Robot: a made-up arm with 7 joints.
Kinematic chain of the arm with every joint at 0, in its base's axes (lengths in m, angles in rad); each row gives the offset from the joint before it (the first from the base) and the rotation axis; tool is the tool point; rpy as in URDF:
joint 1: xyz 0 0 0.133 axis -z
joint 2: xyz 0 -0.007 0.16 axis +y
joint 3: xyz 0 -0.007 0.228 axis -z
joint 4: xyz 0 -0.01 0.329 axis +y
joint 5: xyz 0 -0.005 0.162 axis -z
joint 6: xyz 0 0 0.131 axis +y
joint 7: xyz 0 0 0.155 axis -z
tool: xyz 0 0 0 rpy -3.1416 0 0
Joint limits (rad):
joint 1: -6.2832..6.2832
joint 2: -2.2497..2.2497
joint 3: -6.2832..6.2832
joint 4: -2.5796..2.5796
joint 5: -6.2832..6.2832
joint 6: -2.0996..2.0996
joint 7: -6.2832..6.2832
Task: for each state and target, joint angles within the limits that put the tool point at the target. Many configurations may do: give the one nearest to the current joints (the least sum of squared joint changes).
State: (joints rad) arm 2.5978 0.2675 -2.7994 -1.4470 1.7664 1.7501 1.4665
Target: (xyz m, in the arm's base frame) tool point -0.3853 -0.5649 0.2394
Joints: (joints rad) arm 2.2649 1.1379 -2.8631 -1.3671 1.7198 1.5184 1.4665
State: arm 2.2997 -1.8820 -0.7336 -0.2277 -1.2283 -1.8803 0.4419
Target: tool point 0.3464 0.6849 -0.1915
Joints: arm 2.2859 -2.1819 -0.6739 -0.1005 -1.2195 -1.2804 0.4419
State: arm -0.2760 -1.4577 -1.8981 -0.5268 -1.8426 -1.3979 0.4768
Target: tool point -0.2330 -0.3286 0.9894
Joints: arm -0.5230 -0.7977 -1.9459 -0.9157 -1.6356 -1.5196 0.4768
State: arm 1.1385 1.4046 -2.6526 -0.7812 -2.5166 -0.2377 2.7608
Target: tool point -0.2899 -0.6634 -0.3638
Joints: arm 1.8361 2.1220 -2.5361 -0.5210 -2.5338 -0.1643 2.7608
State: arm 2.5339 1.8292 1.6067 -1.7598 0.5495 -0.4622 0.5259
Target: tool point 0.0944 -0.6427 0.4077
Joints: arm 2.1244 1.4910 1.3747 -1.5905 0.5347 -0.3340 0.5259
